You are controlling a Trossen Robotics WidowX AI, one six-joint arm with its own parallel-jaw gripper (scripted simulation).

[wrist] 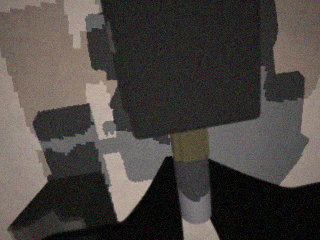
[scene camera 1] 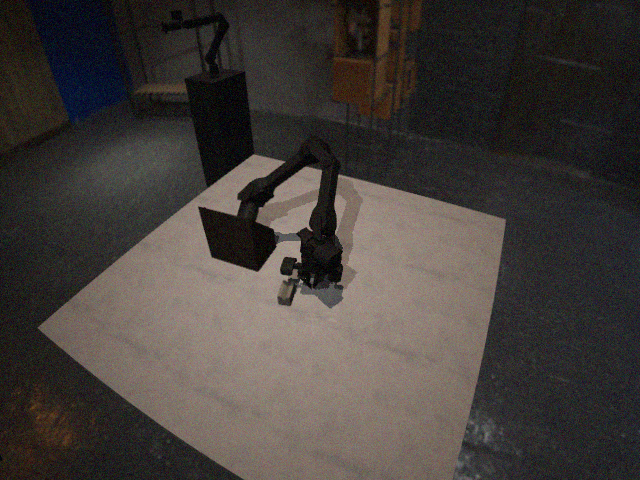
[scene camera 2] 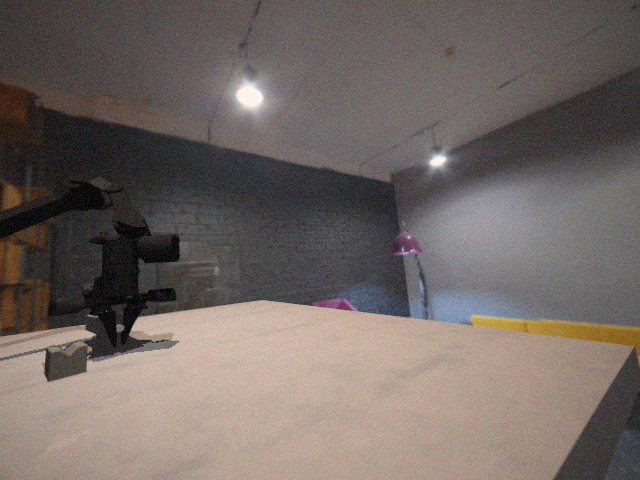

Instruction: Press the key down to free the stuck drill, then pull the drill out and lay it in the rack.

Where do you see a drill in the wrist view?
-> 190, 149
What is my gripper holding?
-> A drill.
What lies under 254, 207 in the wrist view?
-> My gripper.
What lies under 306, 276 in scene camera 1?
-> My gripper.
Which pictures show my gripper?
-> The wrist view, scene camera 1 and scene camera 2: all of them.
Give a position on a rack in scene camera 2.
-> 59, 363
